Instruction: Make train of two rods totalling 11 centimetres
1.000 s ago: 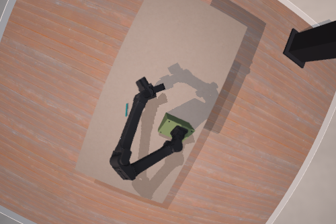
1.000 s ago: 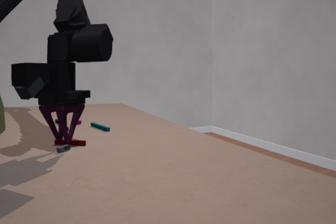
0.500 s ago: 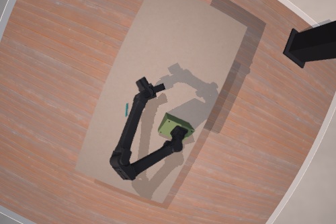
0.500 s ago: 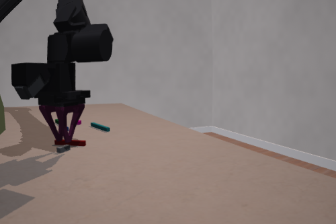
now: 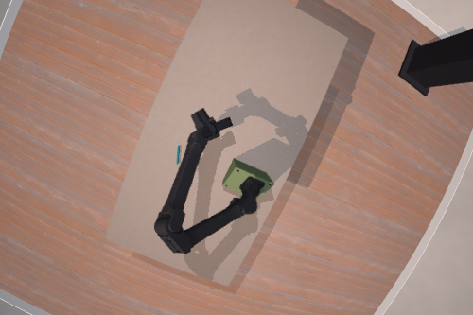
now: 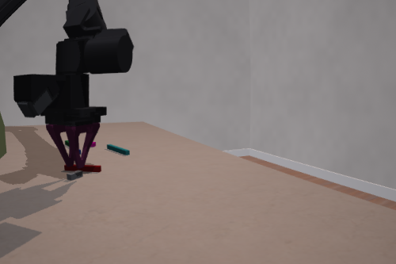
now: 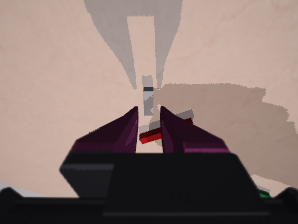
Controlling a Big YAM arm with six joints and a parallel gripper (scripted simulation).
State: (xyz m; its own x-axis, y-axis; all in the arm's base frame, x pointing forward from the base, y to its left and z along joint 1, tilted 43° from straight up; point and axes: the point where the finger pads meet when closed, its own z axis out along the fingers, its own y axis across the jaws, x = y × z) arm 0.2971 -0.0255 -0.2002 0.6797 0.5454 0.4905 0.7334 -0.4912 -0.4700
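Now: hand 2 cm above the grey rod. From my hand the other things lie so: red rod: 1 cm ahead, 4 cm to the left, 2 cm below; blue rod: 1 cm ahead, 20 cm to the left, 2 cm below; turquoise rod: 10 cm ahead, 21 cm to the left, 2 cm below.
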